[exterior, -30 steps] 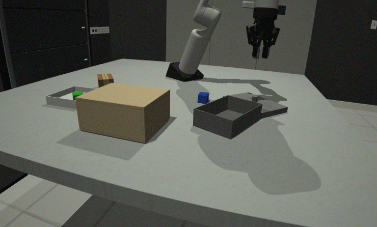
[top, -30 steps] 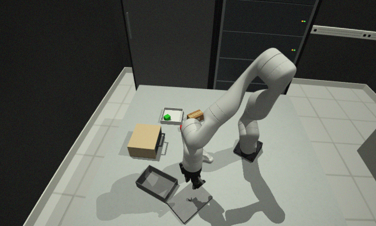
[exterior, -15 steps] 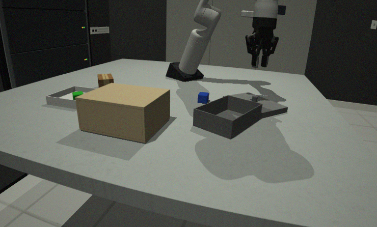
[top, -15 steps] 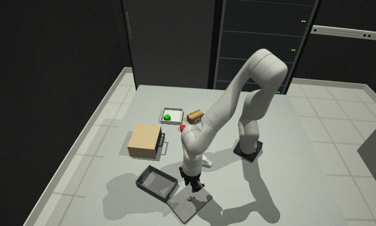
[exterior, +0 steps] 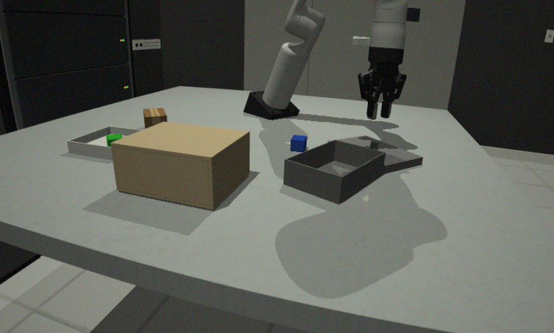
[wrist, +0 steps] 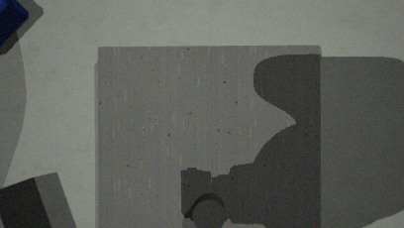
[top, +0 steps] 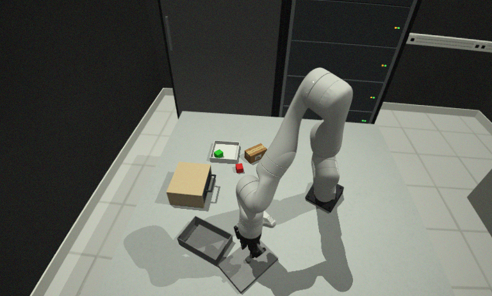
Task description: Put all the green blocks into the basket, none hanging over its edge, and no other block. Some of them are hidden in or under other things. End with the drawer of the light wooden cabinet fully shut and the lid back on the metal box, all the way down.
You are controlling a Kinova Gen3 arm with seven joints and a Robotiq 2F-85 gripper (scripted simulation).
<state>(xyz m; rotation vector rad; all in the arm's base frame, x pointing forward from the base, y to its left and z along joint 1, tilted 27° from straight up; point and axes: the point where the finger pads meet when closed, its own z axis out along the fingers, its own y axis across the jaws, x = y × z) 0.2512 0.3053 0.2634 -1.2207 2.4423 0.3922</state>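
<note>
My gripper is now 100 mm above the lid. Also, from my hand: light wooden cabinet (330 mm ahead, 280 mm to the right, 70 mm below); then cabinet drawer (320 mm ahead, 280 mm to the right, 70 mm below); then red block (470 mm to the right, 160 mm ahead, 100 mm below).
</note>
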